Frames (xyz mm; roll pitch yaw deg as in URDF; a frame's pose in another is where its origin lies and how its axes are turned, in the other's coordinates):
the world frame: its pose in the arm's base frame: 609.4 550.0 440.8 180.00 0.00 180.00
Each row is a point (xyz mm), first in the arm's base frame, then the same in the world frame.
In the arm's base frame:
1: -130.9 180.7 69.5
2: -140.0 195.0 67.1
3: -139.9 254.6 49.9
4: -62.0 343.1 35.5
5: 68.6 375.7 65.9
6: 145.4 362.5 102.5
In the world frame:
1: 740.3 -369.3 371.3
2: 749.4 -355.0 373.7
3: 749.3 -295.4 390.9
4: 671.4 -206.9 405.3
5: 540.8 -174.3 374.9
6: 464.0 -187.5 338.3

